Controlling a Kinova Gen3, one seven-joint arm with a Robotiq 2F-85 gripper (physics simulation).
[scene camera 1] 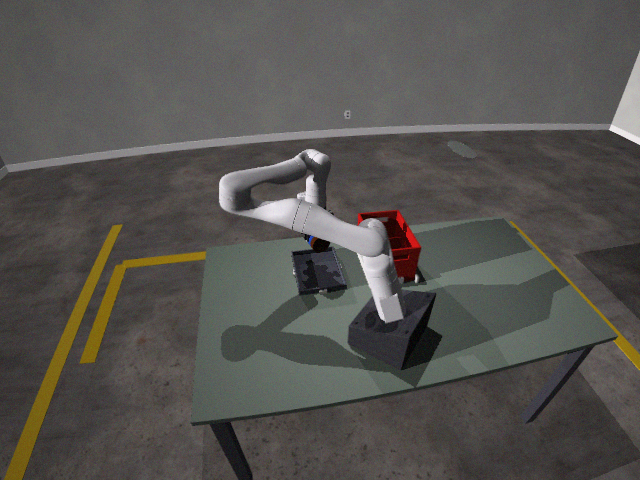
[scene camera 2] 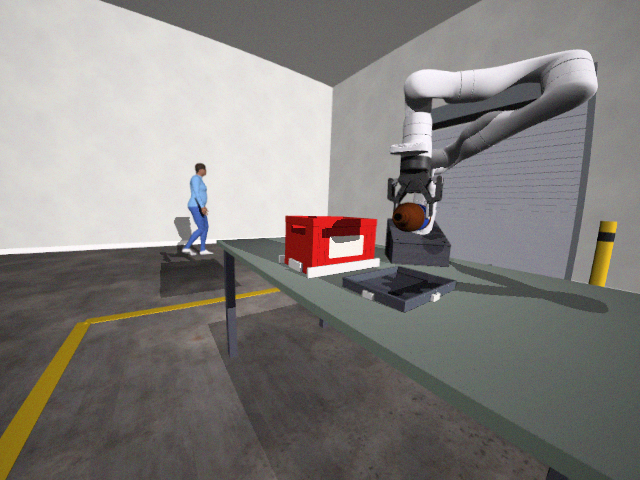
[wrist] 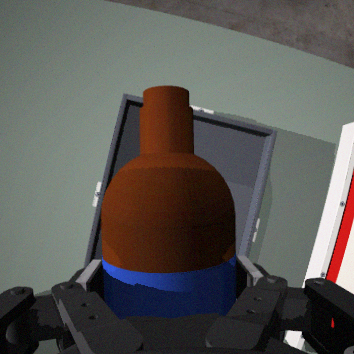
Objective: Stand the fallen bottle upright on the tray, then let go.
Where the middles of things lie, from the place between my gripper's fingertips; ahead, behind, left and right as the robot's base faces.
I see my gripper 2 cm short of the brown bottle (scene camera 2: 408,217) and 1 cm to the right of it.
